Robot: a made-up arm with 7 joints. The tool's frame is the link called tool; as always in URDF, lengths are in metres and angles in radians. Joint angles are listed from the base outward.
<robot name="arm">
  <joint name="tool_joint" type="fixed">
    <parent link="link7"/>
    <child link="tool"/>
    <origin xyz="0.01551 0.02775 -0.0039" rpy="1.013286 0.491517 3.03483"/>
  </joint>
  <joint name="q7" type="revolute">
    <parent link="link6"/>
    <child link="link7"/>
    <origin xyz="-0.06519 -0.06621 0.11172" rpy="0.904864 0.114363 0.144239"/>
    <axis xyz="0 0 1"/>
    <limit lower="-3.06" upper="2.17"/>
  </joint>
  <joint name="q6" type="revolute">
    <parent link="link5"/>
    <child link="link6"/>
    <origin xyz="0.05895 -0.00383 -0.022" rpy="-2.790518 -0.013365 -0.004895"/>
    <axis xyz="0 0 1"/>
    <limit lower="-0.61" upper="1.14"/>
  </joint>
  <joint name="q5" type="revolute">
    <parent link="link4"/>
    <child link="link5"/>
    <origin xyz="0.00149 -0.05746 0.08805" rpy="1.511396 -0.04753 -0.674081"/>
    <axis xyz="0 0 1"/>
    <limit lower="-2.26" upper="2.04"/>
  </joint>
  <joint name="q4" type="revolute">
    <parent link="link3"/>
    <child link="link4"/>
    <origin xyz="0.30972 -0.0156 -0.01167" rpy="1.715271 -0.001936 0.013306"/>
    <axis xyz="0 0 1"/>
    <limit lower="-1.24" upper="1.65"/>
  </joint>
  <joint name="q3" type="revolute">
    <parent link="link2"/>
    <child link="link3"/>
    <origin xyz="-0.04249 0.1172 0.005" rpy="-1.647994 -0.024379 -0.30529"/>
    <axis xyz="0 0 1"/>
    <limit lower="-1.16" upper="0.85"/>
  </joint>
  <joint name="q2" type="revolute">
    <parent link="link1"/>
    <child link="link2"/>
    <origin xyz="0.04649 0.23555 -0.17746" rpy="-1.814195 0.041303 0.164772"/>
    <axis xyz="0 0 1"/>
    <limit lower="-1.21" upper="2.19"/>
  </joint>
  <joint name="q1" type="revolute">
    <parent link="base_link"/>
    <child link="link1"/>
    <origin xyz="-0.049 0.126 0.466" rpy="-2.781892 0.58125 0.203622"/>
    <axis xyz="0 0 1"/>
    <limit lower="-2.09" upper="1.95"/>
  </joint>
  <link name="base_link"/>
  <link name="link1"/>
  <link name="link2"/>
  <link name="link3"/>
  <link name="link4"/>
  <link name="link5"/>
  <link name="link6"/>
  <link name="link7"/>
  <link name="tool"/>
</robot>
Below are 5 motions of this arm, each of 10 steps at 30 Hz.
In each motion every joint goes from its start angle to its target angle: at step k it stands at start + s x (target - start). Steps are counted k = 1, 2, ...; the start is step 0. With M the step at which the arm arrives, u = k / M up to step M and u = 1 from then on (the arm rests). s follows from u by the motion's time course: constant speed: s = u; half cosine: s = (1 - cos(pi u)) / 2; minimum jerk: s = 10 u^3 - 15 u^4 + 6 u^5.
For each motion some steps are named. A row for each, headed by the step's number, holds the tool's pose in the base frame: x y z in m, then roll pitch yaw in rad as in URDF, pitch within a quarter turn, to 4 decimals.
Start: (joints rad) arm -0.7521 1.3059 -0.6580 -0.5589 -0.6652 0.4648 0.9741
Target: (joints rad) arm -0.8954 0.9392 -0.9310 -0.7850 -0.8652 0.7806 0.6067
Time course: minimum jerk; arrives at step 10
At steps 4, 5, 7, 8, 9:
4: 0.5621 -0.2640 0.3687 -2.0916 0.5154 -2.8479
5: 0.5632 -0.2471 0.3431 -2.1315 0.4804 -2.7815
7: 0.5576 -0.2177 0.3021 -2.2149 0.4317 -2.6809
8: 0.5541 -0.2093 0.2912 -2.2423 0.4203 -2.6554
9: 0.5523 -0.2054 0.2865 -2.2552 0.4154 -2.6443

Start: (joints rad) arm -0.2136 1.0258 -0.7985 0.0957 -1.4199 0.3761 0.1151
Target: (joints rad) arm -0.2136 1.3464 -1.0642 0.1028 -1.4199 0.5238 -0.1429
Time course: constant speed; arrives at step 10
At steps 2, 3, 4, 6, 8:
2: 0.3347 -0.5157 0.5743 -0.7376 0.4210 -2.4271
3: 0.3219 -0.5234 0.5751 -0.7100 0.4396 -2.4370
4: 0.3090 -0.5307 0.5751 -0.6830 0.4586 -2.4473
6: 0.2831 -0.5444 0.5729 -0.6310 0.4973 -2.4690
8: 0.2572 -0.5566 0.5677 -0.5821 0.5373 -2.4924

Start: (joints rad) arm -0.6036 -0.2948 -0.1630 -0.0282 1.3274 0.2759 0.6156
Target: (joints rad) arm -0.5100 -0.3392 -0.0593 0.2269 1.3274 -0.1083 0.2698
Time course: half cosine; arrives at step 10
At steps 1, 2, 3, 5, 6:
1: 0.5145 -0.0538 0.3394 0.9220 -0.4212 2.6269
2: 0.5115 -0.0537 0.3381 0.9511 -0.3981 2.5904
3: 0.5069 -0.0537 0.3361 0.9934 -0.3607 2.5342
5: 0.4949 -0.0540 0.3307 1.0874 -0.2549 2.3877
6: 0.4888 -0.0545 0.3280 1.1266 -0.1967 2.3114

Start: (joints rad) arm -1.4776 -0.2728 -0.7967 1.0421 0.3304 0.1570 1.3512
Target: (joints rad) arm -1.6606 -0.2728 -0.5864 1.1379 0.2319 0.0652 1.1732
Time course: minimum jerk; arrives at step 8
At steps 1, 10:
1: 0.6121 0.1157 0.4956 -0.8955 1.0704 -3.0191
10: 0.5805 0.2699 0.5213 -1.1172 0.9867 -2.9186

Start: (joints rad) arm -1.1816 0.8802 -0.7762 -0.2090 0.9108 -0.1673 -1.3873
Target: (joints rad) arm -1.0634 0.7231 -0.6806 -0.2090 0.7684 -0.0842 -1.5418
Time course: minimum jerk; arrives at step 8
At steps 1, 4, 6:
1: 0.5707 -0.1369 0.4463 2.1987 -0.3849 0.5110
4: 0.5712 -0.1441 0.4502 2.2192 -0.3340 0.5788
6: 0.5717 -0.1491 0.4509 2.2450 -0.2845 0.6336

